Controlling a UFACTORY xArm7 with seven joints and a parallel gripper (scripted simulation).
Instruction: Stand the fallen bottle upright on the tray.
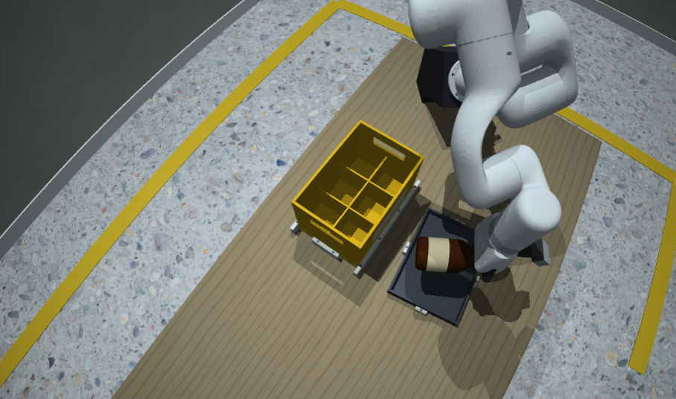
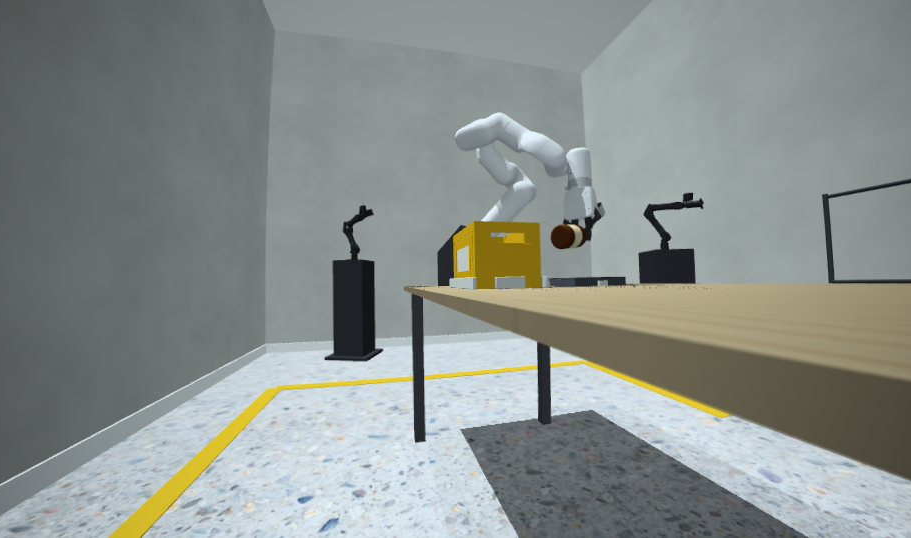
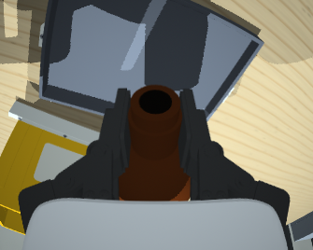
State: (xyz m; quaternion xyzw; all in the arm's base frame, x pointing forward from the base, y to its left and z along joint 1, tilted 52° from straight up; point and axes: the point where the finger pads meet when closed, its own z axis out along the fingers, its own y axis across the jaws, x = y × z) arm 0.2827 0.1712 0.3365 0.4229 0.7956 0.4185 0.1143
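My hand is 40 mm short of the brown bottle, 40 mm to the left of it and 10 mm above it. Also, from my hand: dark grey tray 20 mm ahead, 40 mm to the right, 150 mm below; then yellow crate 100 mm ahead, 300 mm to the right, 80 mm below.
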